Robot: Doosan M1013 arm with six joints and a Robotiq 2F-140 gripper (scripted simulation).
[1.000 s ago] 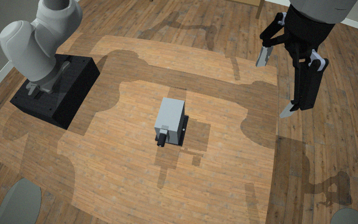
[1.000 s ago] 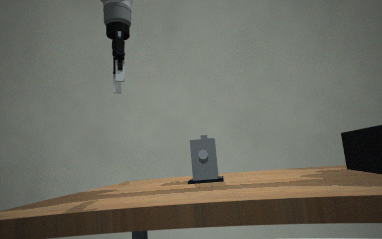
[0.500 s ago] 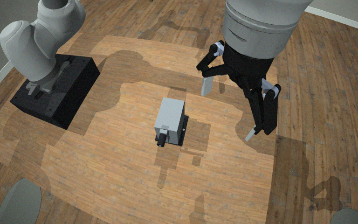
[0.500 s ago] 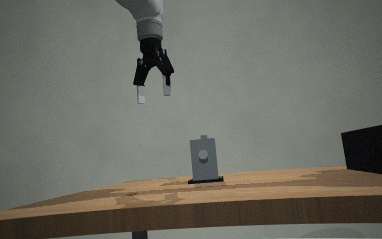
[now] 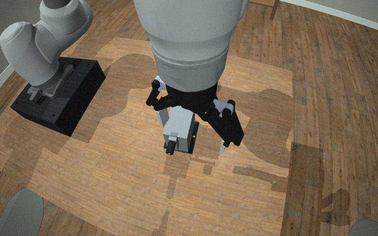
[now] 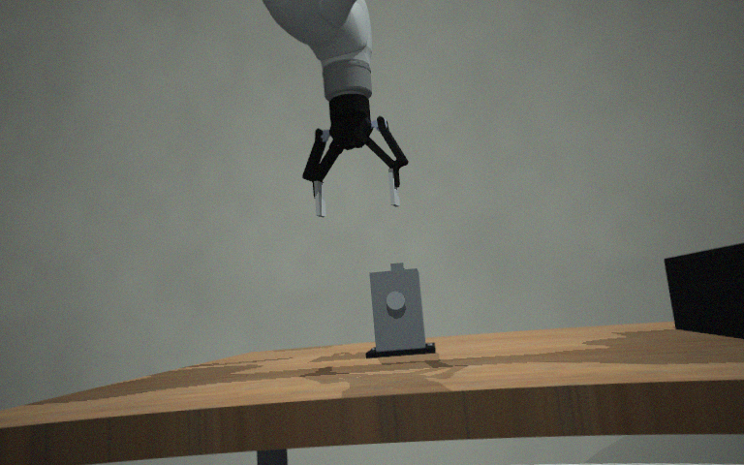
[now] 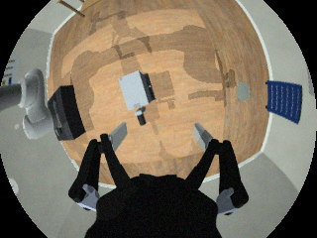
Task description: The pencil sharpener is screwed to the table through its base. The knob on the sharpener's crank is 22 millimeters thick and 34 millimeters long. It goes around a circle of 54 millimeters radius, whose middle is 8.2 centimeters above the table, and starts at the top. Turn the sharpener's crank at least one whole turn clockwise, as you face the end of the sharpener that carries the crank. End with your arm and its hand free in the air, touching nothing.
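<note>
My gripper is now 130 mm above the black crank knob and 60 mm past it. Round my hand: crank (130 mm below, 60 mm behind, 10 mm to the left).
</note>
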